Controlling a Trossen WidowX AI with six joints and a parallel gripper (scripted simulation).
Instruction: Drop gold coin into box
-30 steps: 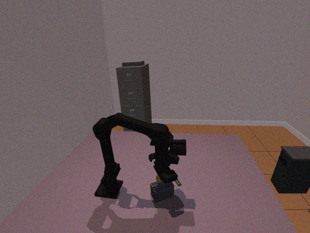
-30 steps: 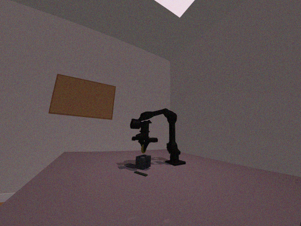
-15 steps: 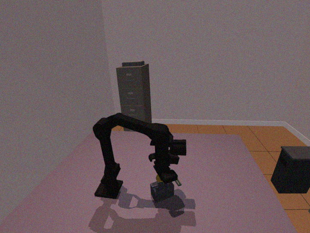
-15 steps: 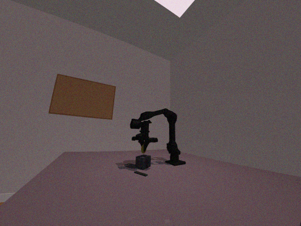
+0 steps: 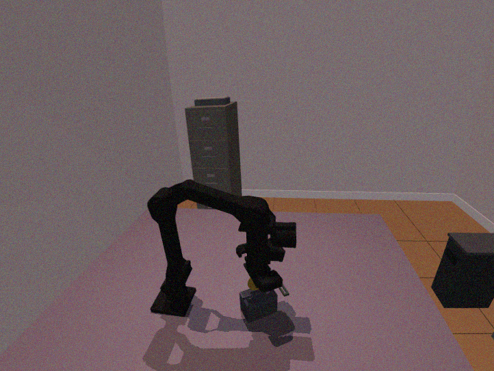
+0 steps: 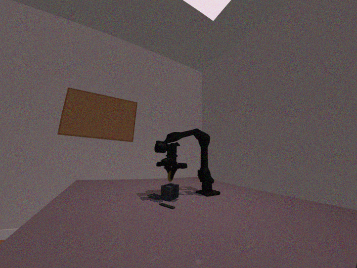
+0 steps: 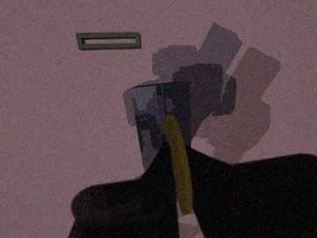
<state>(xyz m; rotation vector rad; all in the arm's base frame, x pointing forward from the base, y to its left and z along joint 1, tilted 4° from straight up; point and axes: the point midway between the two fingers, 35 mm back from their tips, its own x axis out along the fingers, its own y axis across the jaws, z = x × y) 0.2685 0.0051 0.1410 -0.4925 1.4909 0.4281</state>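
Right now the gold coin is 20 mm above my gripper tip.
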